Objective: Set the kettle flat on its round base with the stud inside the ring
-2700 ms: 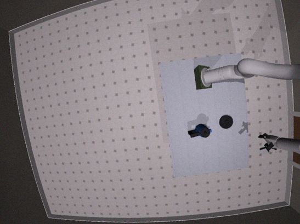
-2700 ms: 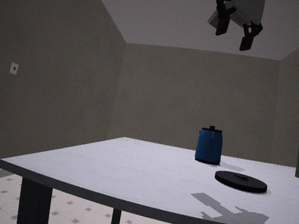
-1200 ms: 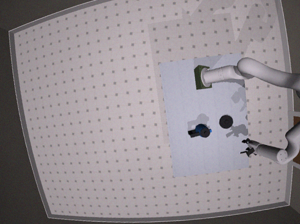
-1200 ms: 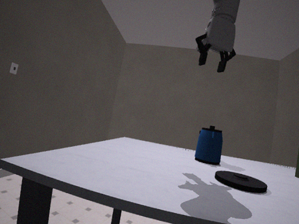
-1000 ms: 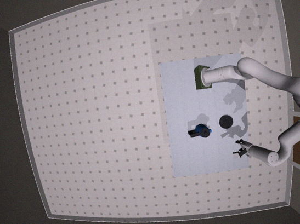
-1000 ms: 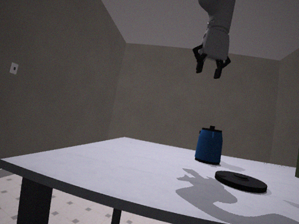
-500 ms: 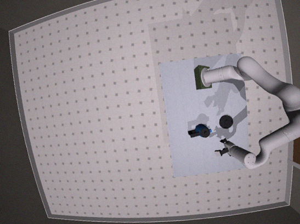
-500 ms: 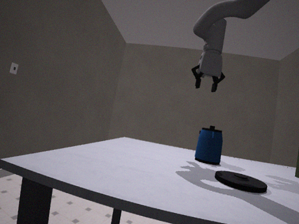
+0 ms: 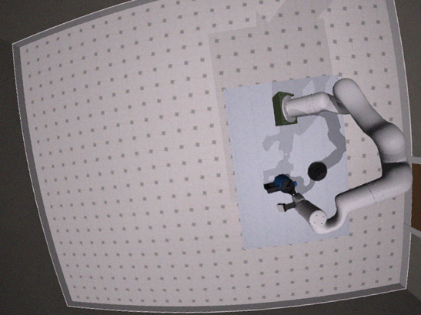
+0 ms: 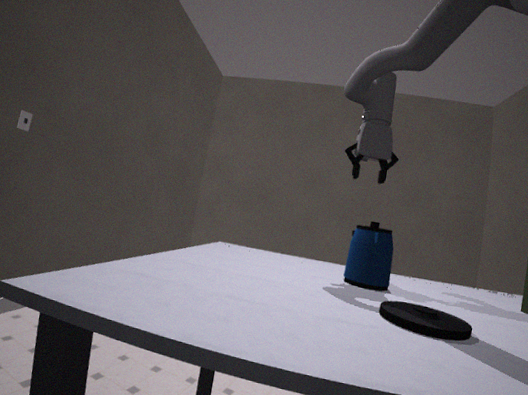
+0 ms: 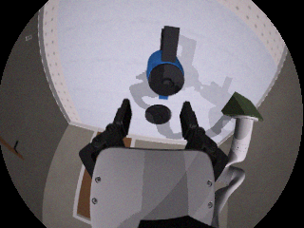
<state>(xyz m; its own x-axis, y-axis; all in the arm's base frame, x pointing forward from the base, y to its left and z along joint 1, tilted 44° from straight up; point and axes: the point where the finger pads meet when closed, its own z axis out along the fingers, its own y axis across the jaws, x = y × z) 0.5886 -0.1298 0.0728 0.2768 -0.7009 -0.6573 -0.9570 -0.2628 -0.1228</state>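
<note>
Now: hand 220 mm above the blue kettle, 30 mm past it and 10 mm to the left of it. Round my hand: black round base 300 mm to the left, 300 mm below, 110 mm behind.
</note>
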